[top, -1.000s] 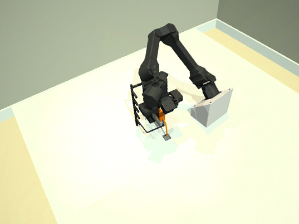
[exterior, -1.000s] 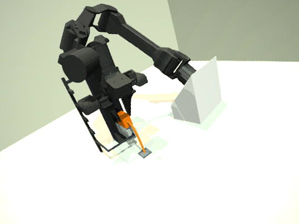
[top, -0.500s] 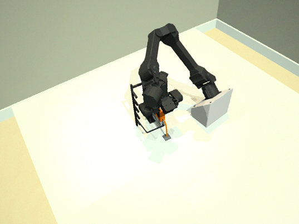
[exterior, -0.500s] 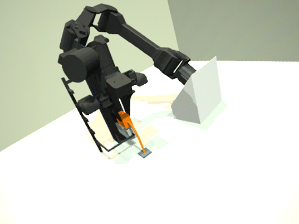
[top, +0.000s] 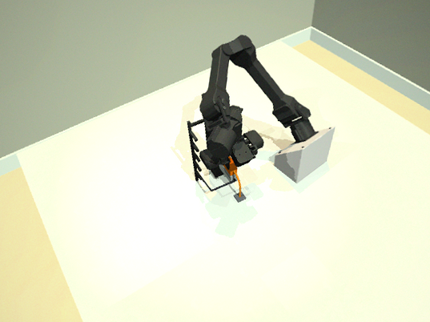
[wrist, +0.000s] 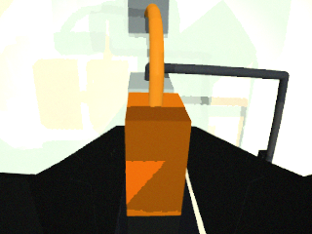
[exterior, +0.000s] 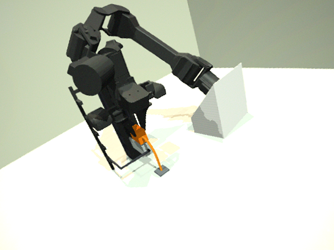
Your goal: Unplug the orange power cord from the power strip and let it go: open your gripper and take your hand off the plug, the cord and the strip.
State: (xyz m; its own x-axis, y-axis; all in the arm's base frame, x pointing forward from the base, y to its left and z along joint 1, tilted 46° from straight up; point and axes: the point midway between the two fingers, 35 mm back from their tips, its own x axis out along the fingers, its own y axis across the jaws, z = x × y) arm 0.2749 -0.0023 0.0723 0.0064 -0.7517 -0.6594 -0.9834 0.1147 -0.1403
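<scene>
The orange plug is 3 cm to the right of my gripper tip. From my gripper tip the other things lie so: grey anchor block: 10 cm below, 5 cm to the left, 1 cm ahead.
</scene>
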